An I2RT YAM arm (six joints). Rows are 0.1 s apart.
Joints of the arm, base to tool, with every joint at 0 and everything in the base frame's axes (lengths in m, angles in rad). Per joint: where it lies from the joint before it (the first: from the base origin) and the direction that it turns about. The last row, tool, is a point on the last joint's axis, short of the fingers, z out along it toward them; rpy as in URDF.
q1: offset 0 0 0.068 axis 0 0 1
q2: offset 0.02 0.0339 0.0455 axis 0 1 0
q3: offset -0.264 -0.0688 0 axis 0 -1 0
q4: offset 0.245 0.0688 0.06 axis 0 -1 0
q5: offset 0.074 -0.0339 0.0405 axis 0 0 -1
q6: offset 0.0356 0 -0.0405 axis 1 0 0
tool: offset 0 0 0 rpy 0 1.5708 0
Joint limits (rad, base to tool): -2.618..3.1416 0..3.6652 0..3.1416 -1.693..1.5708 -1.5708..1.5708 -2.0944..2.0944
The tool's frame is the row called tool.
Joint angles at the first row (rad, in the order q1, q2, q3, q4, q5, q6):
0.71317 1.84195 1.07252 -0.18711 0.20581 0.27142
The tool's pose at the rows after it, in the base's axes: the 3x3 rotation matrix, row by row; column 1 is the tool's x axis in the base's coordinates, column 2 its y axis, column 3 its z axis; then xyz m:
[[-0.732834 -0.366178 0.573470], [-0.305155 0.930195 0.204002], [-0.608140 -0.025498 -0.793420]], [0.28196 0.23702 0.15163]
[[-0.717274 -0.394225 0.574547], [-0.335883 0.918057 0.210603], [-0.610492 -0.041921 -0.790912]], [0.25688 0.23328 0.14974]
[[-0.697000 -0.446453 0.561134], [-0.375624 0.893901 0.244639], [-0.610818 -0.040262 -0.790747]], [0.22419 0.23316 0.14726]
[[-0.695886 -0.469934 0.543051], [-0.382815 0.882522 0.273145], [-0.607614 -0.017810 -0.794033]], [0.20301 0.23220 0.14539]
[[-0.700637 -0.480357 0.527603], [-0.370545 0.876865 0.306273], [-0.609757 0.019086 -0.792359]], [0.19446 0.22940 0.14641]
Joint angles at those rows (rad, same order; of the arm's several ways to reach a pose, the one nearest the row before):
0.72079 1.83164 1.05726 -0.17720 0.22716 0.26416
0.76237 1.76374 0.96188 -0.15203 0.24700 0.26341
0.83257 1.68783 0.86002 -0.12797 0.25311 0.27486
0.88064 1.63900 0.79786 -0.11847 0.24739 0.30690
0.89360 1.60542 0.76428 -0.10664 0.22106 0.32750

